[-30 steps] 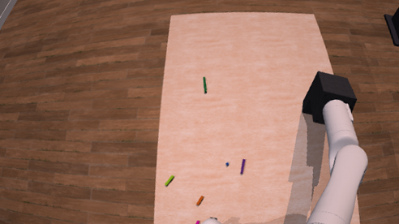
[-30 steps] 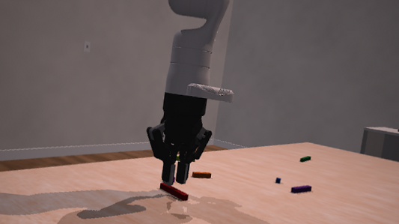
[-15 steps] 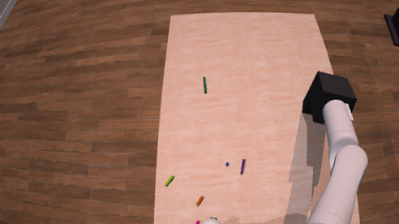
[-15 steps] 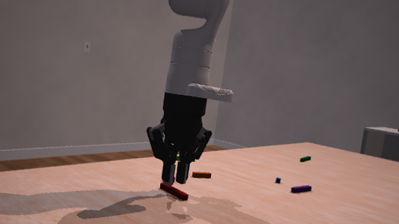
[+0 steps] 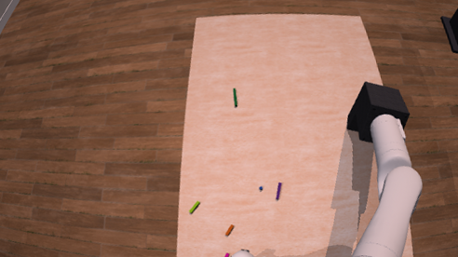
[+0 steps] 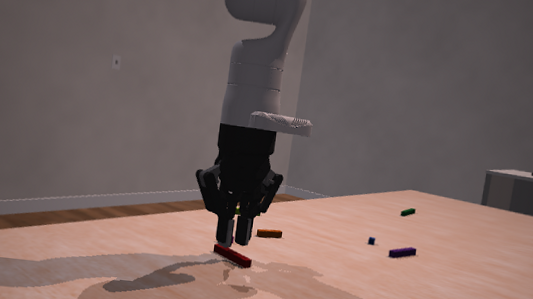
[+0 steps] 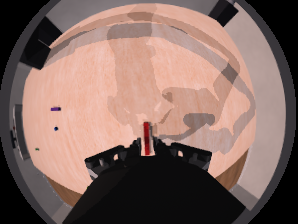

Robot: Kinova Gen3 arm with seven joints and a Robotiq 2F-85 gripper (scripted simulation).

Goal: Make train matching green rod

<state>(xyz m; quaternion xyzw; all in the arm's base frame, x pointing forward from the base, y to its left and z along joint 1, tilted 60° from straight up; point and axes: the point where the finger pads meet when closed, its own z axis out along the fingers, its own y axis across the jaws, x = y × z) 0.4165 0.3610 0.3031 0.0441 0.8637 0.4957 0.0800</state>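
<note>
My gripper is now 3 cm above the red rod. The rest, counted from my hand: lime rod (20 cm ahead, 19 cm to the right, 3 cm below); orange rod (7 cm ahead, 13 cm to the right, 3 cm below); magenta rod (6 cm ahead, 4 cm to the right, 3 cm below).
</note>
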